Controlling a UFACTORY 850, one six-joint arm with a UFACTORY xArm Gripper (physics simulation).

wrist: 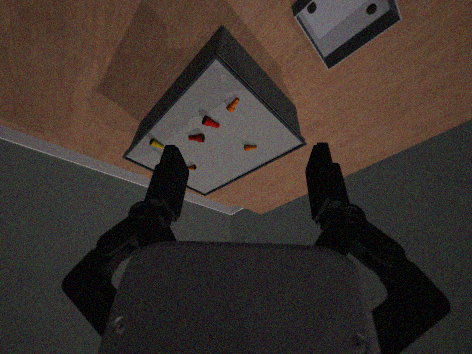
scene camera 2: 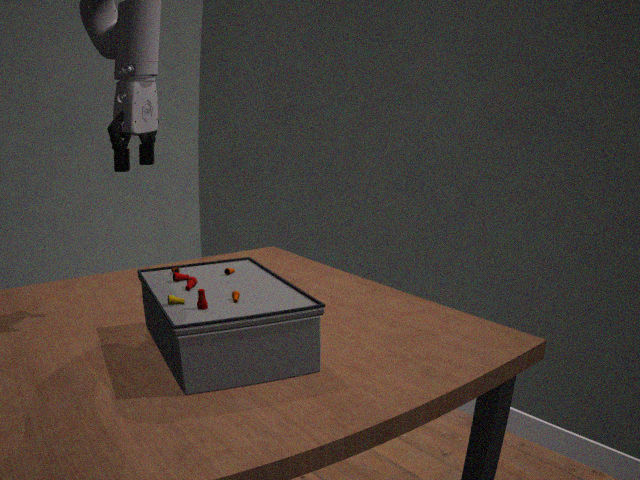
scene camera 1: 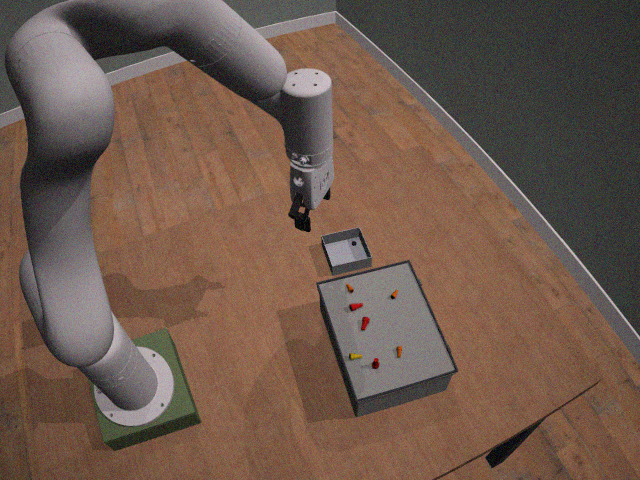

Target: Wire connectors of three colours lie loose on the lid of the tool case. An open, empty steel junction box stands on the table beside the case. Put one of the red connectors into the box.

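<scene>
Three red connectors are on the case lid. One red connector (scene camera 1: 355,306) (scene camera 2: 180,276) (wrist: 211,122) lies on its side, nearest the box. A second red connector (scene camera 1: 364,323) (scene camera 2: 191,283) (wrist: 196,137) lies close beside it. A third red connector (scene camera 1: 375,363) (scene camera 2: 202,299) stands upright near the lid's far end from the box; it does not show in the wrist view. The open steel junction box (scene camera 1: 351,266) (wrist: 362,41) stands beside the case, empty where its inside shows. My gripper (scene camera 1: 315,209) (scene camera 2: 134,164) (wrist: 244,157) is open and empty, high above the table.
The grey tool case (scene camera 1: 418,330) (scene camera 2: 253,351) (wrist: 225,170) is a raised block. A yellow connector (scene camera 1: 355,356) (scene camera 2: 175,300) (wrist: 156,143) and orange connectors (scene camera 1: 349,288) (scene camera 1: 394,294) (scene camera 1: 399,351) also lie on its lid. The arm's green base (scene camera 1: 180,382) stands left in scene camera 1.
</scene>
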